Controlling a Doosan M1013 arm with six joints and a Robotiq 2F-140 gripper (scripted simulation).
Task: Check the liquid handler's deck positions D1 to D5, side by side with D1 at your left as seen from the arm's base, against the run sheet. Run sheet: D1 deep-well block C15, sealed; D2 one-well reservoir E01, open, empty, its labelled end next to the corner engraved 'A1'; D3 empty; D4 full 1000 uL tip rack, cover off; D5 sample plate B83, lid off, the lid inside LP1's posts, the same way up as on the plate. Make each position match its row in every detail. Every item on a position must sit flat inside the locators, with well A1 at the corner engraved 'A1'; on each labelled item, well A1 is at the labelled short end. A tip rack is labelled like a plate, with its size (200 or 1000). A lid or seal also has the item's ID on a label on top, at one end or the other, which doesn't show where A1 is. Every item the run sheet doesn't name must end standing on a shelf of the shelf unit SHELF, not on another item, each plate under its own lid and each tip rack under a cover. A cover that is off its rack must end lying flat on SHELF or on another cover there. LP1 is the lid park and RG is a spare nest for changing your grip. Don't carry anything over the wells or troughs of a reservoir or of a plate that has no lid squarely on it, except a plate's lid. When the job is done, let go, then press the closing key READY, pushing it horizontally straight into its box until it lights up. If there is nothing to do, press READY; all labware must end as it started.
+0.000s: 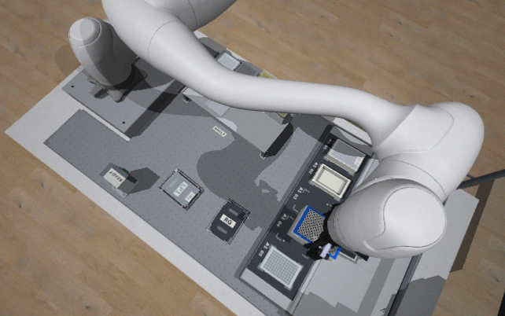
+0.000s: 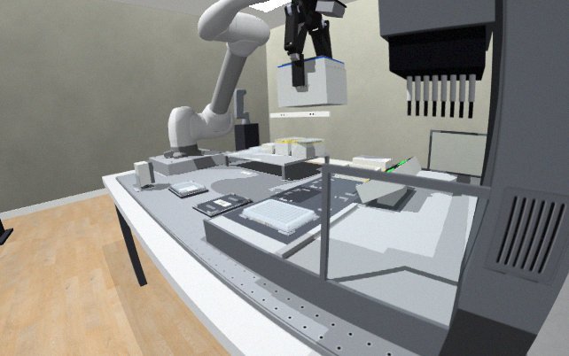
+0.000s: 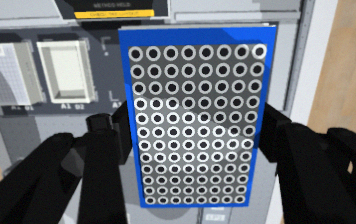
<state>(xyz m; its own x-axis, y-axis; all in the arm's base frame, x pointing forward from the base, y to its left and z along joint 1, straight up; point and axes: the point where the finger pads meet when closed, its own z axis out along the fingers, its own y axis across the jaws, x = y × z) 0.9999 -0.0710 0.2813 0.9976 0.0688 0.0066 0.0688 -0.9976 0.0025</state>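
My hand is 10 mm past the blue-rimmed tip rack and 10 mm to the left of it. From my hand the other things lie so: deep-well block 30 mm behind, 370 mm to the left, 260 mm below; cream reservoir 20 mm behind, 250 mm to the left, 280 mm below; shelf 510 mm behind, 330 mm to the left, 270 mm below.
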